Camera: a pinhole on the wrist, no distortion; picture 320 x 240 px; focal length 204.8 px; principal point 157.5 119.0 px. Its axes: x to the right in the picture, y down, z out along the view. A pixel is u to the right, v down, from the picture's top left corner.
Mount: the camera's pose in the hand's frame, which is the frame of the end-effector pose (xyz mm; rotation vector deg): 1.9 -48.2 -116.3 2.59 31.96 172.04
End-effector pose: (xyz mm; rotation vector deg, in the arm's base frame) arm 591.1 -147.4 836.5 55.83 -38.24 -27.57
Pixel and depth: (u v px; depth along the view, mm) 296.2 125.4 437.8
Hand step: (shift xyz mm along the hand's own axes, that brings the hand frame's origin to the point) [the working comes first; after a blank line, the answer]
In the camera's frame: 296.5 13.7 437.8

-274.8 122.4 301.0
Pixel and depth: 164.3 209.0 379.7
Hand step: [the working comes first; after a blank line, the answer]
In the camera's frame: 12.6 166.9 379.7

-7.0 -66.6 298.1
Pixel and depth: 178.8 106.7 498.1
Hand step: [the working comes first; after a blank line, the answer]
In the camera's frame: 51.8 -29.9 498.1

-24.9 162.2 338.3
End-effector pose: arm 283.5 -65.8 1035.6 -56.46 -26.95 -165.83
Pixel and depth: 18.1 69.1 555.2
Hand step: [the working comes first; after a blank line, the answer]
In the camera's frame: -377.9 -135.3 555.2

414.0 241.4 348.1
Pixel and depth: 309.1 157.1 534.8
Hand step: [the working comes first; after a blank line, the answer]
In the camera's frame: 395.9 99.5 534.8

-376.2 86.3 423.6
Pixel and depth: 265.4 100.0 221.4
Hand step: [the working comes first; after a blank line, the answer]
In the camera's frame: 116.6 -20.5 221.4

-102.7 60.6 84.4
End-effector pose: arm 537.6 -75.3 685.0 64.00 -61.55 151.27
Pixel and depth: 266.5 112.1 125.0
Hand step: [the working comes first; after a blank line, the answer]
In the camera's frame: 66.5 -4.2 125.0

-58.4 6.4 -0.3
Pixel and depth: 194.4 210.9 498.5
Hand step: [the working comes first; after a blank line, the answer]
In the camera's frame: 89.8 223.7 498.5

-83.1 -70.0 430.4
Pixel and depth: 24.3 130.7 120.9
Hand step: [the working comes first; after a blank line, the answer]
In the camera's frame: -78.6 6.9 120.9

85.1 -18.6 -2.1
